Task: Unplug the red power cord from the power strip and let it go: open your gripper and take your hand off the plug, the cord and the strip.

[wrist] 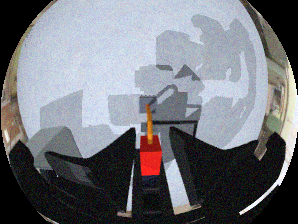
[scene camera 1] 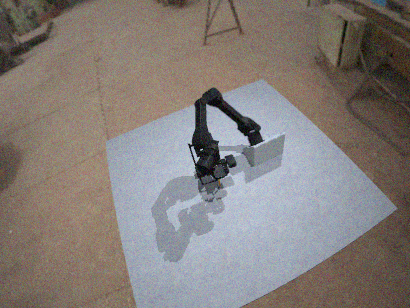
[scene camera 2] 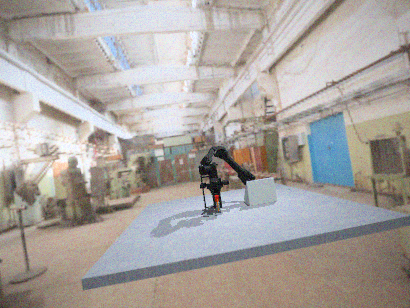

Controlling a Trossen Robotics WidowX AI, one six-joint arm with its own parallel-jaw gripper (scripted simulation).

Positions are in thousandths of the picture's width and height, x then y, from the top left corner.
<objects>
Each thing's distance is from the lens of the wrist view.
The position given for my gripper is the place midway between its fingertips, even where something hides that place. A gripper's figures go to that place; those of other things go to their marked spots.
my gripper (wrist: 512, 587): 10 cm
red plug (wrist: 505, 690): 12 cm
</objects>
